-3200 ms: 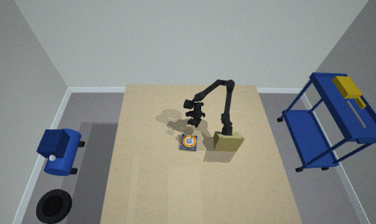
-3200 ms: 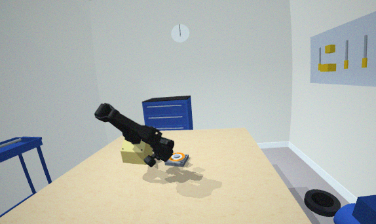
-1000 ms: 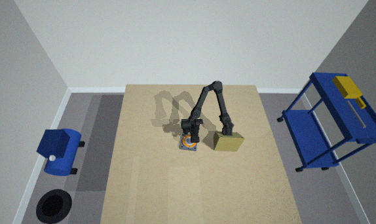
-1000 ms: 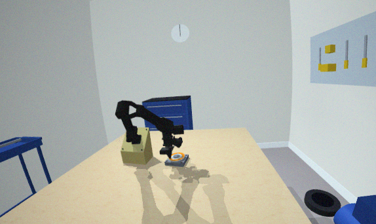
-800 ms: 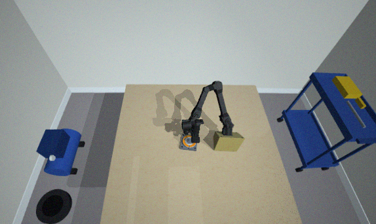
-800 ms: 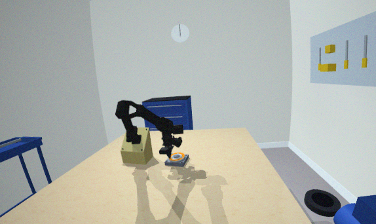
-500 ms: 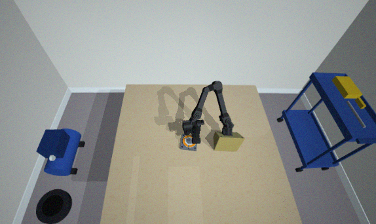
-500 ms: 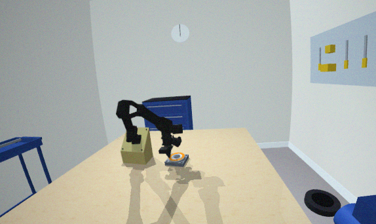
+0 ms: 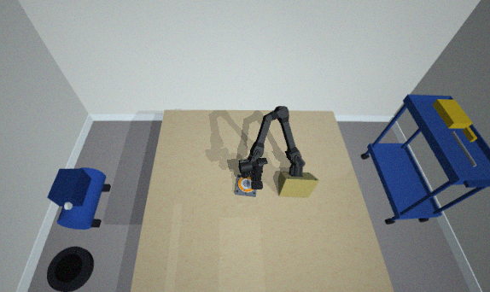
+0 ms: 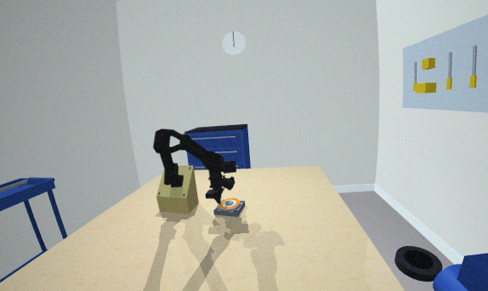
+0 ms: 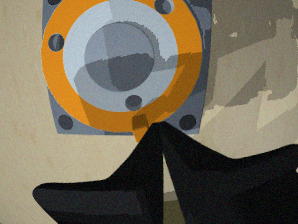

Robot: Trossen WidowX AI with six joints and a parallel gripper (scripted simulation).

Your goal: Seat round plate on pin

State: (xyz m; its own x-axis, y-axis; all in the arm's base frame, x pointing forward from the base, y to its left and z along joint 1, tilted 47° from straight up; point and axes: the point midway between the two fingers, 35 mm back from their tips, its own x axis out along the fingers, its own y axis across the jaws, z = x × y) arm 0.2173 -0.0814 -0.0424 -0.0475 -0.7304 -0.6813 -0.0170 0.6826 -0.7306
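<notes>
The square grey base is 5 cm ahead of my gripper tip, 2 cm to the left of it and 2 cm below it.
</notes>
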